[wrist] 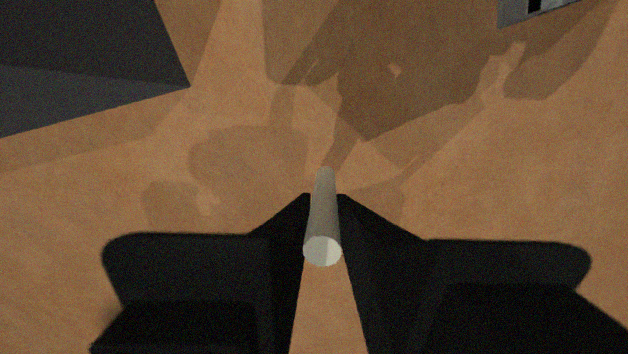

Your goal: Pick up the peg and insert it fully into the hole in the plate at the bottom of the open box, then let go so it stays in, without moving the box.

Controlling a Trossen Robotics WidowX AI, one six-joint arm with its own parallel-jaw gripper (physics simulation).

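Frame: origin at the arm's base, x ahead, y left, z up, level; metres.
Seen in the pictures: gripper, fingertip midpoint: (322, 200).
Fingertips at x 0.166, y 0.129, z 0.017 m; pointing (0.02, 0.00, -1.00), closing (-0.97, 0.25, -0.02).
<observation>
Offsets run from my fingertips to a thing's top centre. "*": to the spot under its first point. Level surfaces: height alone.
The peg @(0.042 m up, 0.001 m back, 0.002 m right) (324, 217) is a plain pale grey cylinder. It stands roughly upright in the middle of the wrist view, with its round top end toward the camera. My gripper (322, 200) is shut on the peg, with one black finger against each side of it. The peg's lower end shows beyond the fingertips. A dark, angular object @(* 0.017 m up, 0.069 m ahead, 0.084 m right) (85, 55) at the upper left may be part of the open box, but I cannot tell for certain. The plate and its hole cannot be made out.
A light grey object (512, 14) with a black mark is cut off by the top right edge of the view. The brown wood-like table top @(0.039 m down) (525, 190) carries several overlapping shadows, some from the arm.
</observation>
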